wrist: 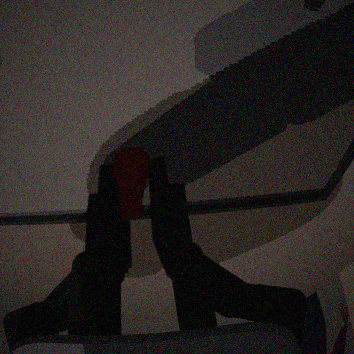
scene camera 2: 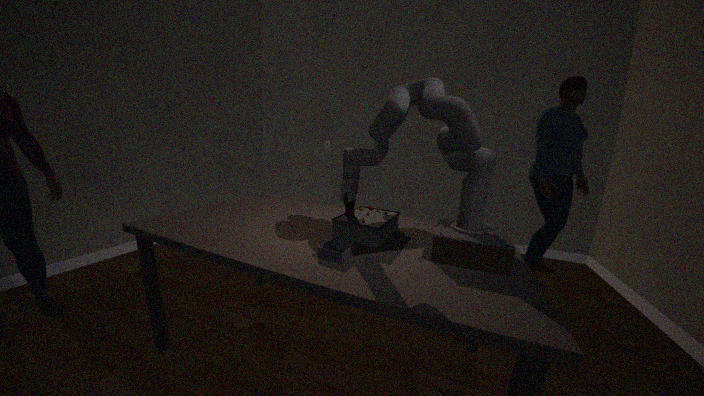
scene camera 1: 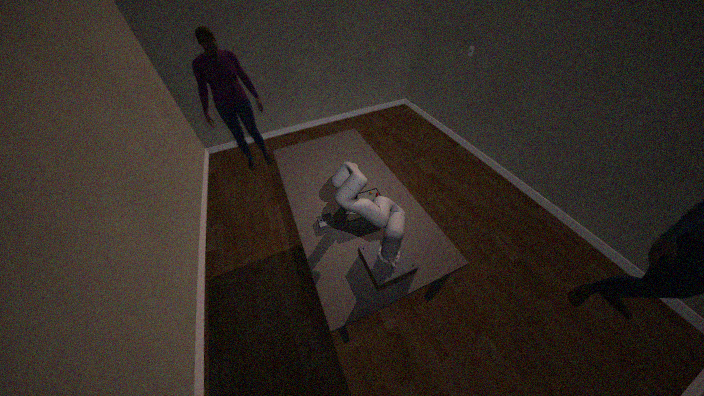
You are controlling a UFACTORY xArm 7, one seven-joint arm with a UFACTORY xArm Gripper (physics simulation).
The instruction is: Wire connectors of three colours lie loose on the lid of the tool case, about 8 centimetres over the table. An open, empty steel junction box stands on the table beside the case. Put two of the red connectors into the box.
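Where they show: gripper, between the fingertips: (wrist: 137,178) (scene camera 2: 349,215) (scene camera 1: 354,198); arm's base, origin of its link: (scene camera 2: 467,229) (scene camera 1: 388,253).
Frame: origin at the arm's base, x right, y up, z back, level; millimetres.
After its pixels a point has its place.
My gripper (wrist: 137,178) {x -45, y -15, z -500 mm} (scene camera 2: 351,219) {x -45, y -15, z -500 mm} is shut on a red connector (wrist: 132,181) {x -45, y 1, z -479 mm}, which stands out between the two dark fingertips at the edge of the case lid. The lid's dark rim (wrist: 260,199) {x -112, y -14, z -527 mm} runs behind the fingers in the wrist view. In scene camera 2 the tool case (scene camera 2: 380,237) {x -118, y -61, z -315 mm} stands on the table with small red and other connectors scattered on its pale lid; their colours are hard to tell in the dim light. The grey junction box (scene camera 2: 334,256) {x -339, y -78, z -395 mm} (scene camera 1: 322,223) {x -317, y -96, z -417 mm} stands on the table beside the case. Its inside is too dark to read.
The arm's base stands on a block (scene camera 2: 467,255) {x -142, y -50, z 14 mm} at one end of the table (scene camera 2: 210,240) {x -465, y -98, z -917 mm} (scene camera 1: 440,250) {x 348, y -98, z 45 mm}. One person (scene camera 1: 222,75) stands beyond the table in scene camera 1, another (scene camera 1: 675,260) at the right edge. Two people (scene camera 2: 560,145) (scene camera 2: 17,165) show in scene camera 2.
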